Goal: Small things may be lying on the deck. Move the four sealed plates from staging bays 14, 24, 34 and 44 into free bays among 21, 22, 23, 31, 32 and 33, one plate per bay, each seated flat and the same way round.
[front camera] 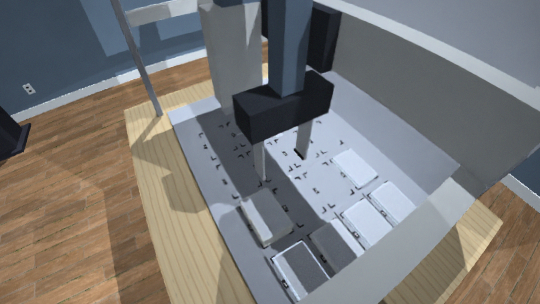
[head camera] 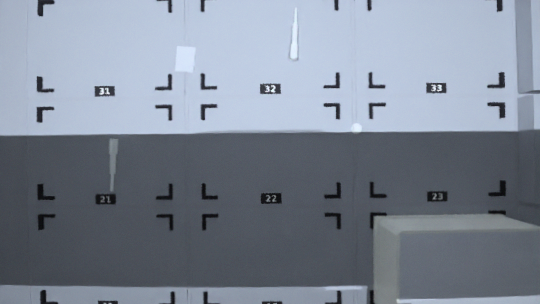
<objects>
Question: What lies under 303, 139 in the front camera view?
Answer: My gripper.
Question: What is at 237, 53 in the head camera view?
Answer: A bay 32.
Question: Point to a bay 32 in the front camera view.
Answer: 287, 142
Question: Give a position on a tall pale block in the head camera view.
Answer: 466, 251
</objects>
